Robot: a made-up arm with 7 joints.
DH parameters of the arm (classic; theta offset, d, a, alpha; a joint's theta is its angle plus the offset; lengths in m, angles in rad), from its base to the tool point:
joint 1: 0 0.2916 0 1.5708
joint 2: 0 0.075 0 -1.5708
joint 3: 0 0.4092 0.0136 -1.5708
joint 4: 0 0.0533 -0.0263 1.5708
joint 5: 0 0.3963 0 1.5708
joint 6: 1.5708 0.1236 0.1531 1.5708
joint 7: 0 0.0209 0 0
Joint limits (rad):
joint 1: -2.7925..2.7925
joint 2: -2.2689..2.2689
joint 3: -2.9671..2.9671
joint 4: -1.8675..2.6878
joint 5: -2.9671..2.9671
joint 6: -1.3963..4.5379
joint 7: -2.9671..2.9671
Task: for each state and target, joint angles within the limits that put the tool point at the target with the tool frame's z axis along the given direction. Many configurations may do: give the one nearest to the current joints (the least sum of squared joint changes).
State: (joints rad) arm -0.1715 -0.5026 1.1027 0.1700 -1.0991 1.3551 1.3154
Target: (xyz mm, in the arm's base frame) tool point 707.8 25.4 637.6 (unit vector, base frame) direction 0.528 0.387 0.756
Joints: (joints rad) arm 0.0842 -1.3247 1.5524 0.5590 -1.3984 2.2298 1.3154
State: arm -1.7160 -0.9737 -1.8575 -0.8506 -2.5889 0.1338 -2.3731
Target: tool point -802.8 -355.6 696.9 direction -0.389 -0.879 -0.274
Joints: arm -2.4384 -1.0352 -2.7446 -0.1231 -2.9671 0.7705 -2.3731
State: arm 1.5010 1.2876 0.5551 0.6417 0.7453 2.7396 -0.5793
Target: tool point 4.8 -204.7 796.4 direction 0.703 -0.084 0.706
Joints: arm 1.6518 0.8724 0.5611 1.1005 1.0313 2.8731 -0.5793
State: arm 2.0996 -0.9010 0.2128 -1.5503 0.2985 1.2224 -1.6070
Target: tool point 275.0 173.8 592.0 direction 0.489 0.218 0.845
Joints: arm 1.6950 -1.6972 0.4844 -1.8675 -0.1580 1.2221 -1.6070
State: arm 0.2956 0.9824 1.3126 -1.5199 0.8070 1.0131 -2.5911
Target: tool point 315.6 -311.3 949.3 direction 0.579 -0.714 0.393
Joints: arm 1.0423 0.5203 1.8617 -1.1639 1.1558 1.2025 -2.5911
